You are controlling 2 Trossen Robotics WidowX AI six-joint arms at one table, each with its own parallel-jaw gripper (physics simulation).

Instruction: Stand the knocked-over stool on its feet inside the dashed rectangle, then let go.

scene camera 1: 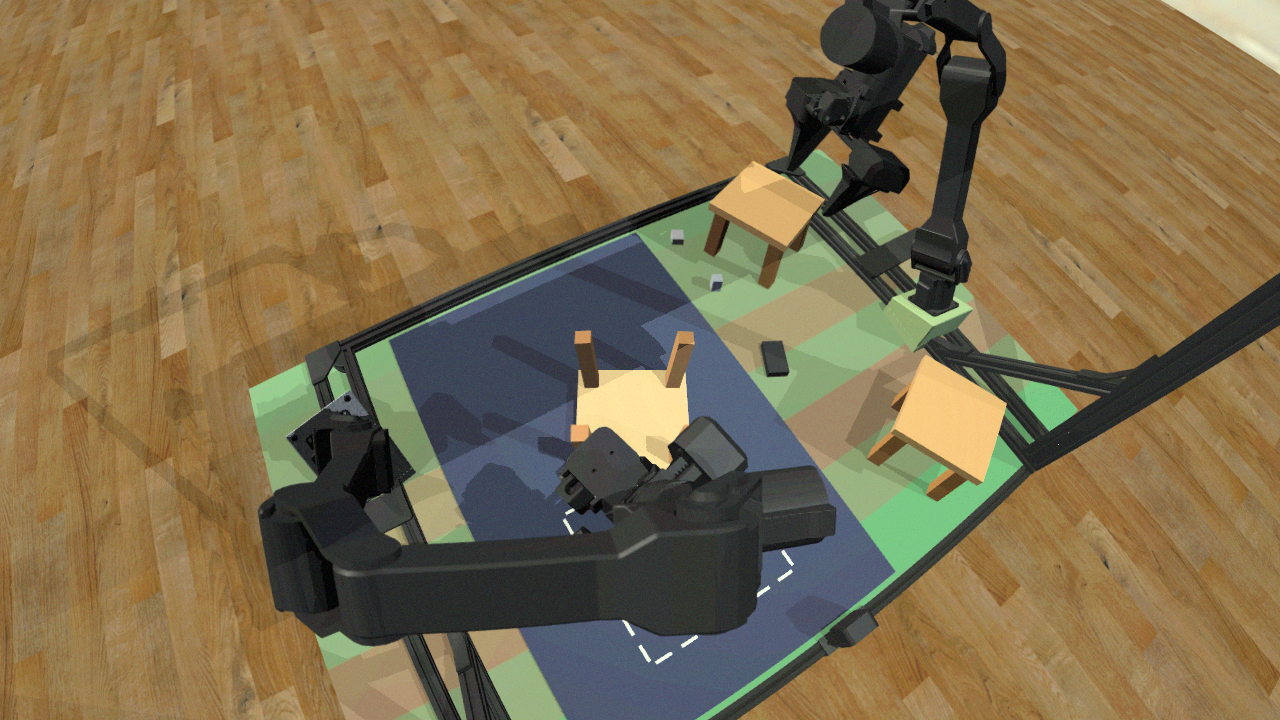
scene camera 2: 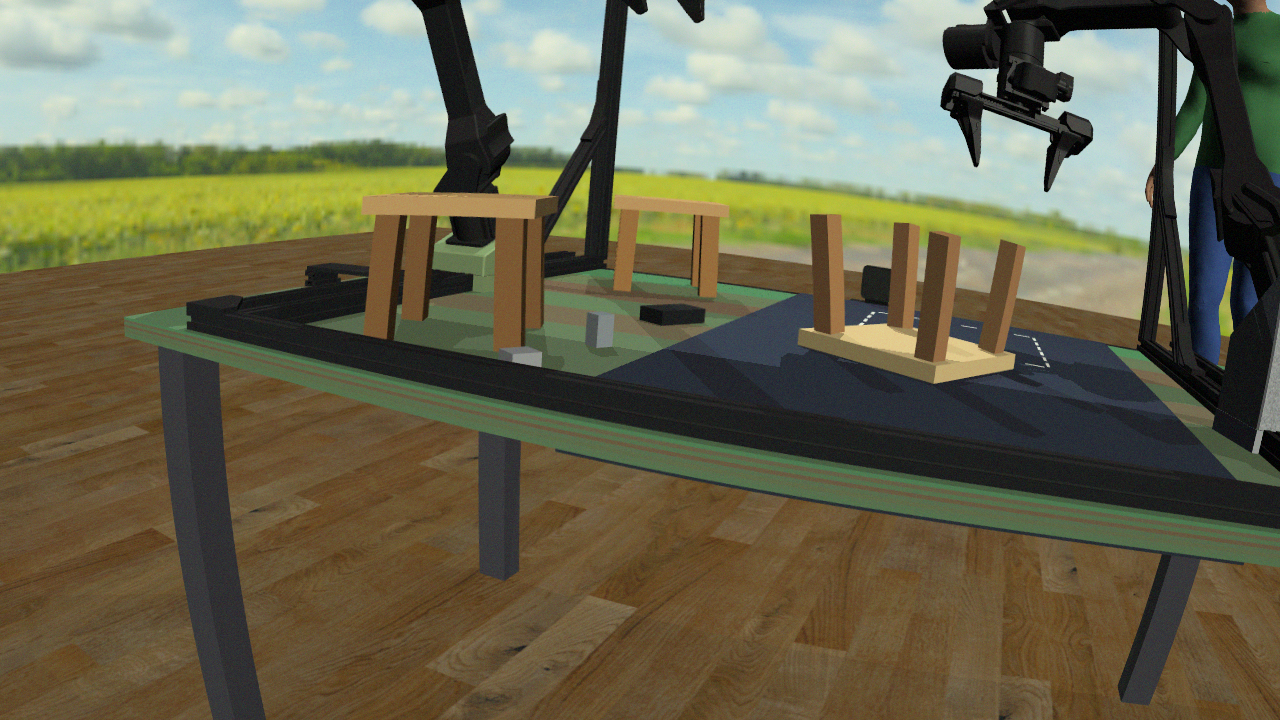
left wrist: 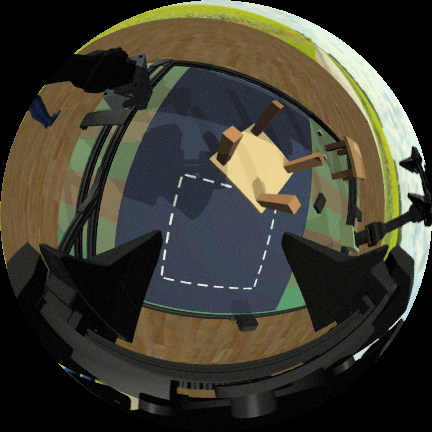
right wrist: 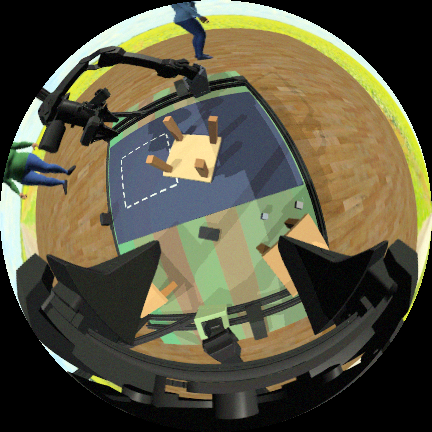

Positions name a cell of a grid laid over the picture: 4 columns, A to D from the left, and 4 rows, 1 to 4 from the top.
Labels:
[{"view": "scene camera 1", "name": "my left gripper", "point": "B3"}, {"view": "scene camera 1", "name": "my right gripper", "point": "C2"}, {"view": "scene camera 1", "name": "black block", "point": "C3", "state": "on the table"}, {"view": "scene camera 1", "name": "stool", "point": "C3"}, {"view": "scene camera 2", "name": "my left gripper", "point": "D1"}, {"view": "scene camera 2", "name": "black block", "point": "C2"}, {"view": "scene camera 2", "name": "stool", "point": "C2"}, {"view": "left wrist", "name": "my left gripper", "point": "C3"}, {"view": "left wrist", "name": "stool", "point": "C2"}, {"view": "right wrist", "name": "my left gripper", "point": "B2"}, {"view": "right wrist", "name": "my right gripper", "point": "C3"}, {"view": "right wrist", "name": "stool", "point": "B2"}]

